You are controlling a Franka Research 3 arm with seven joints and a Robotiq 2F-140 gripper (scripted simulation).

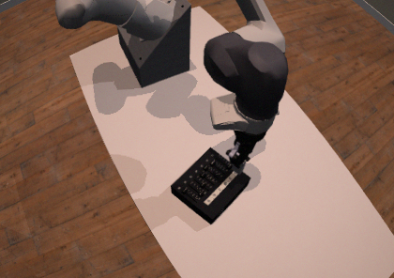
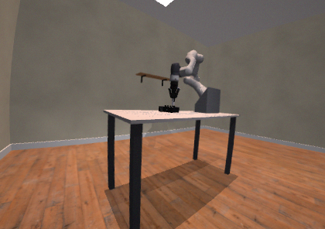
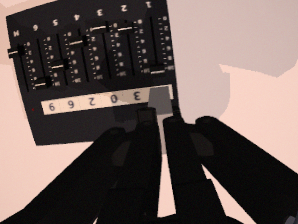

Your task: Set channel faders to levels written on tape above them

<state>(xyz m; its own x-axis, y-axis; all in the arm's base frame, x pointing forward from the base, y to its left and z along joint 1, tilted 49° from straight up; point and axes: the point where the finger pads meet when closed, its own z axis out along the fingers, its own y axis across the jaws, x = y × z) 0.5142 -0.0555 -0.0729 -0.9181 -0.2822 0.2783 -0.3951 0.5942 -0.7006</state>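
The master fader is 10 mm behind my hand, 150 mm to the right of it and 40 mm below it.
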